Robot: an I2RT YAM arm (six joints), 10 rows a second.
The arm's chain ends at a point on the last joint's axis. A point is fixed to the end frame.
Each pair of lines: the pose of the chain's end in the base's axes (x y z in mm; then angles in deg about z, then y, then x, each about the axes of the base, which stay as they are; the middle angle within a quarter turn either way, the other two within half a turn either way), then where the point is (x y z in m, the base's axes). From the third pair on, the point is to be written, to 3 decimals.
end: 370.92, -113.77, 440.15, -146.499, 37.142, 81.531
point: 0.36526 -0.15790 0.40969
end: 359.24, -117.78, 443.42, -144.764, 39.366, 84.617
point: 0.35597 -0.15977 0.40975
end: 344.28, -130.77, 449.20, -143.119, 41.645, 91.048
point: 0.343 -0.168 0.410
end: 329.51, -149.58, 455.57, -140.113, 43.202, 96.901
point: 0.331 -0.181 0.412
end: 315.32, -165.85, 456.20, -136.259, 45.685, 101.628
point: 0.320 -0.191 0.409
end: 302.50, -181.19, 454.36, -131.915, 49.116, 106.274
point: 0.312 -0.200 0.405
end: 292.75, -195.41, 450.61, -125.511, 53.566, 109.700
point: 0.307 -0.206 0.400
